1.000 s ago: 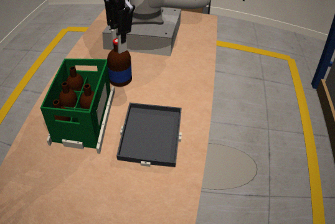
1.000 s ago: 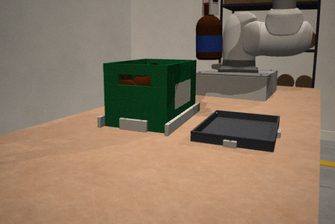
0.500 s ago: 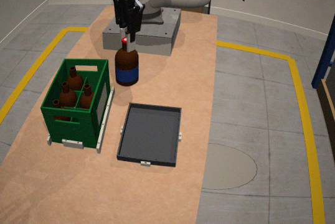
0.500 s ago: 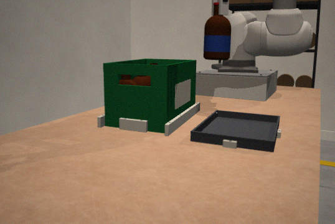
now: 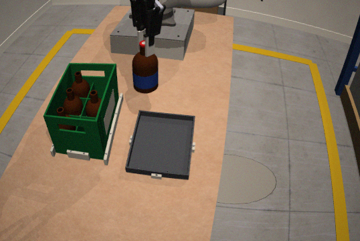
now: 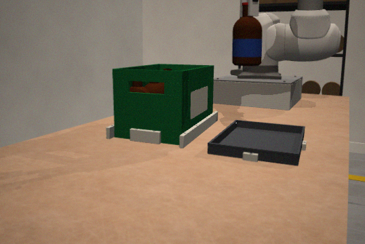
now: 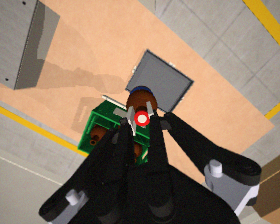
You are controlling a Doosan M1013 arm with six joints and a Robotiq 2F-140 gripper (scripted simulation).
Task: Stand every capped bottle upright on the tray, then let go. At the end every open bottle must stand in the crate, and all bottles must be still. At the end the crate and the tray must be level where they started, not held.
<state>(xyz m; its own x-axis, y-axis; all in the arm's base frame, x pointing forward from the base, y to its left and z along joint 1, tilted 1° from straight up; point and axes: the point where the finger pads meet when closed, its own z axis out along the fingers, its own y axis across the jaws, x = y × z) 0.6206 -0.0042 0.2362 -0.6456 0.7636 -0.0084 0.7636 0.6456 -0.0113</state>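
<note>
The bottle lies 8 cm below my hand. The rest, counted from my hand: crate: 26 cm below, 21 cm to the right; then dark grey tray: 33 cm below, 7 cm ahead, 5 cm to the left.
</note>
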